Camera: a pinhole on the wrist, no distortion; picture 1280 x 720 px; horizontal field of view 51.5 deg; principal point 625.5 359.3 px. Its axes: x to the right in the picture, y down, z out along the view. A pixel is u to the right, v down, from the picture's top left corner.
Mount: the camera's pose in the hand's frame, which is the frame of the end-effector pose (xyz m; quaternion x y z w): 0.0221 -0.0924 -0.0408 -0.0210 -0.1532 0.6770 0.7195
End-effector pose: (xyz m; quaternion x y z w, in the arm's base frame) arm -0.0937 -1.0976 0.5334 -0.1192 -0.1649 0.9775 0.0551
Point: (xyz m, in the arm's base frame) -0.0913 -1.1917 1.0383
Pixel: 890 400
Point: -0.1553 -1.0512 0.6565
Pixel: outside the picture
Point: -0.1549 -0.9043 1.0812
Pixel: 205 136
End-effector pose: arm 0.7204 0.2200 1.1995 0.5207 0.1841 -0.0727 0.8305
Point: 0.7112 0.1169 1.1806
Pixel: 1173 389
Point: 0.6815 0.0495 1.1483
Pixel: 561 410
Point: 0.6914 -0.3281 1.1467
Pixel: 356 182
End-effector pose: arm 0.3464 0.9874 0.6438 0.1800 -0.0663 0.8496 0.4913
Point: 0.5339 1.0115 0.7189
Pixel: 249 485
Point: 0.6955 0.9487 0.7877
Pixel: 103 660
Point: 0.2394 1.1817 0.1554
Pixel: behind the camera
